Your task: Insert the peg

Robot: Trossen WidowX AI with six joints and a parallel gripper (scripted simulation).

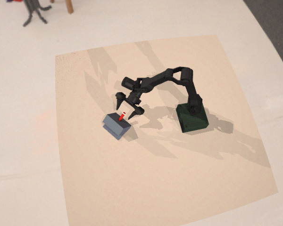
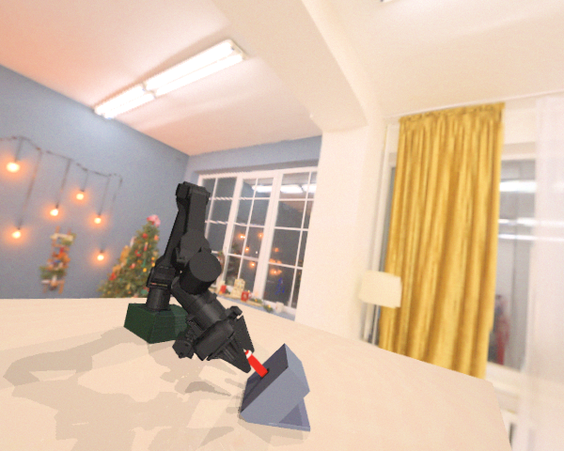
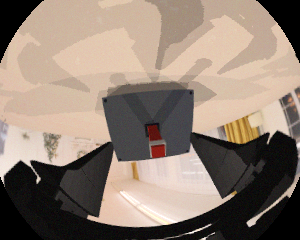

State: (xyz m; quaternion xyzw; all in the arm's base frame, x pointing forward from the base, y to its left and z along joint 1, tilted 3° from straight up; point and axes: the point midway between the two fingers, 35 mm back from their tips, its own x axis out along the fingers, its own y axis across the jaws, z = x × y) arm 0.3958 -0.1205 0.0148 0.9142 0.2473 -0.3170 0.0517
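Right now the thin red peg is right at my gripper tip. The rest, counted from my gripper tip: grey-blue sloped panel 40 mm ahead, 30 mm to the left, 40 mm below.
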